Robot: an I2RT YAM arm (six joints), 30 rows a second.
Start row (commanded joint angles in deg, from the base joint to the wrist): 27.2 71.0 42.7 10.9 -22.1 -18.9
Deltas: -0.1 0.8 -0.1 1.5 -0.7 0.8; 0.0 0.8 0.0 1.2 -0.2 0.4; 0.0 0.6 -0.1 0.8 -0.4 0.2; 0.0 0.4 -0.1 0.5 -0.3 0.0; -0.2 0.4 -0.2 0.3 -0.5 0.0; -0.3 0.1 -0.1 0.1 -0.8 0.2; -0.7 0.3 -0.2 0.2 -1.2 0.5; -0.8 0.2 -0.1 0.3 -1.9 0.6; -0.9 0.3 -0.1 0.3 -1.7 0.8; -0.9 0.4 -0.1 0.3 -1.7 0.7; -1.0 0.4 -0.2 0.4 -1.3 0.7; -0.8 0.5 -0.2 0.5 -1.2 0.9; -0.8 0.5 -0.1 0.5 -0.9 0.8; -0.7 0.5 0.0 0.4 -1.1 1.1; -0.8 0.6 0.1 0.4 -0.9 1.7; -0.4 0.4 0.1 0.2 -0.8 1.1; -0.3 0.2 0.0 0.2 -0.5 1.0; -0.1 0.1 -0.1 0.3 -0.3 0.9
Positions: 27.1 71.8 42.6 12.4 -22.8 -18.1; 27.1 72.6 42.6 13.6 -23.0 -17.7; 27.1 73.2 42.5 14.4 -23.4 -17.5; 27.1 73.6 42.4 14.9 -23.7 -17.5; 26.9 74.0 42.2 15.2 -24.2 -17.5; 26.6 74.1 42.1 15.3 -25.0 -17.3; 25.9 74.4 41.9 15.5 -26.2 -16.8; 25.1 74.6 41.8 15.8 -28.1 -16.2; 24.2 74.9 41.7 16.1 -29.8 -15.4; 23.3 75.3 41.6 16.4 -31.5 -14.7; 22.3 75.7 41.4 16.8 -32.8 -14.0; 21.5 76.2 41.2 17.3 -34.0 -13.1; 20.7 76.7 41.1 17.8 -34.9 -12.3; 20.0 77.2 41.1 18.2 -36.0 -11.2; 19.2 77.8 41.2 18.6 -36.9 -9.5; 18.8 78.2 41.3 18.8 -37.7 -8.4; 18.5 78.4 41.3 19.0 -38.2 -7.4; 18.4 78.5 41.2 19.3 -38.5 -6.5
